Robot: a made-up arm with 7 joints. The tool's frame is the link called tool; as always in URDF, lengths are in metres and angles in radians.
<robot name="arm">
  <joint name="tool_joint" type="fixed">
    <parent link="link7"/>
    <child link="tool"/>
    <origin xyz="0 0 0" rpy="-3.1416 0 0"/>
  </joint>
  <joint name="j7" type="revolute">
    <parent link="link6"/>
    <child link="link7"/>
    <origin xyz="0.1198 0 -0.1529"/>
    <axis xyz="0 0.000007 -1"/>
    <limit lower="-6.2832" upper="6.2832" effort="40" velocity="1.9"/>
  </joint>
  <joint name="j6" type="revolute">
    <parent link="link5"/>
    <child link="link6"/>
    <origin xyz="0 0 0"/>
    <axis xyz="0 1 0.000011"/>
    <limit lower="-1.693" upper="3.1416" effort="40" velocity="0.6"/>
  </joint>
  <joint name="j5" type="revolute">
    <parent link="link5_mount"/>
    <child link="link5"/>
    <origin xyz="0.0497 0 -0.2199"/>
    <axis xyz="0 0.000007 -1"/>
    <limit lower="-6.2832" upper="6.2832" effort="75" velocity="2.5"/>
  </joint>
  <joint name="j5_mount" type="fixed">
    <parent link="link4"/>
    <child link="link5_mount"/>
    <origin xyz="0.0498 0 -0.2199"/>
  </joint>
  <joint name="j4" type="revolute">
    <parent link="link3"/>
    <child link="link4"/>
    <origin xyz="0.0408 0 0"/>
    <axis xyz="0 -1 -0.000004"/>
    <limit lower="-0.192" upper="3.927" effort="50" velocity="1.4"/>
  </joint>
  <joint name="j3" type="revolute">
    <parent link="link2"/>
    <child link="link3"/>
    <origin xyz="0 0 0.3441"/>
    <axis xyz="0 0 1"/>
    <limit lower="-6.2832" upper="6.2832" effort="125" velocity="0.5"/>
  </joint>
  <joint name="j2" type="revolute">
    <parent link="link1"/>
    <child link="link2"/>
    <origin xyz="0 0 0"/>
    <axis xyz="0 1 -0.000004"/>
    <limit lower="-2.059" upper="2.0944" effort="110" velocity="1.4"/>
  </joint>
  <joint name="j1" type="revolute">
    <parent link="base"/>
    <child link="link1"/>
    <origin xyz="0 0 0.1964"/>
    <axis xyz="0 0 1"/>
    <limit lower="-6.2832" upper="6.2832" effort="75" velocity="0.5"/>
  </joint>
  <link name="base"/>
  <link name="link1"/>
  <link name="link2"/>
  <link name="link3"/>
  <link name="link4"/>
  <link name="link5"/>
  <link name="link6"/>
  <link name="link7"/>
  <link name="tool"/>
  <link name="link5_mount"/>
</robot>
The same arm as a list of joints. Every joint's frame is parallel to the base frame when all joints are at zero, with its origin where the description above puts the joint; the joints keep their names.
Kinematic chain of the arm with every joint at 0, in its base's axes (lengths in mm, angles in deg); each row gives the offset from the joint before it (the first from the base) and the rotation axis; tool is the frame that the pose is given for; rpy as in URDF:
j1: xyz 0 0 196.4 axis +z
j2: xyz 0 0 0 axis +y
j3: xyz 0 0 344.1 axis +z
j4: xyz 40.8 0 0 axis -y
j5: xyz 99.5 0 -439.8 axis -z
j6: xyz 0 0 0 axis +y
j7: xyz 119.8 0 -152.9 axis -z
tool: xyz 0 0 0 rpy 180 0 0
Joint limits (deg, base to tool): -360..360 -117.97..120 -360..360 -11..225 -360..360 -97..180 -360..360

